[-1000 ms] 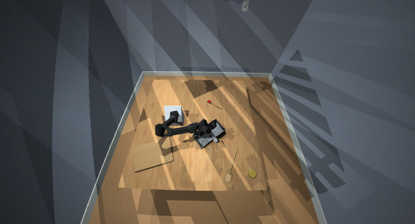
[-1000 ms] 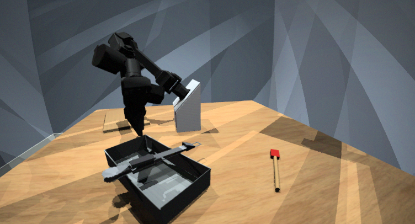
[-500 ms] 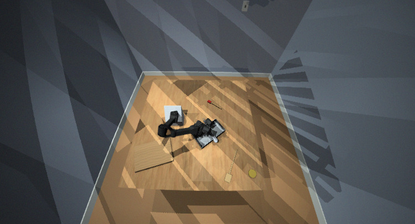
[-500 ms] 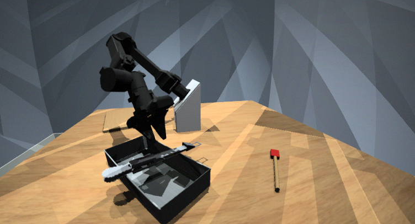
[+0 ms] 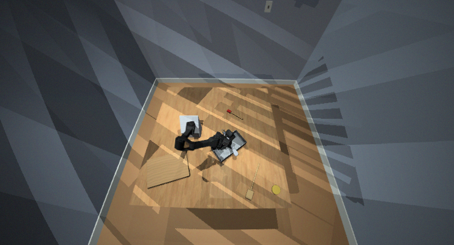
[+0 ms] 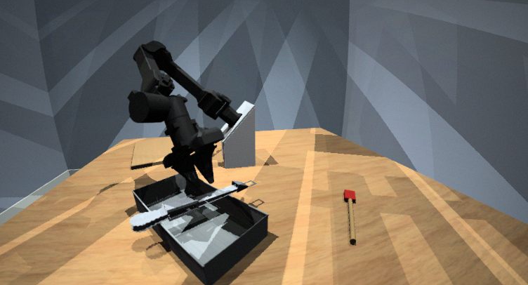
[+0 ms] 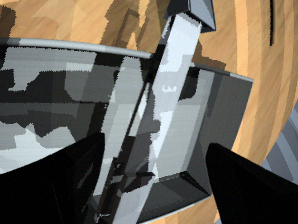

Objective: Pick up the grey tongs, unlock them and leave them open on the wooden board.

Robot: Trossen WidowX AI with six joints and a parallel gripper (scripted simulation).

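My gripper tip is 10 mm short of the roasting tin, 40 mm to the left of it and 60 mm above it. Round my gripper tip: wooden board 560 mm behind, 180 mm to the right, 80 mm below.
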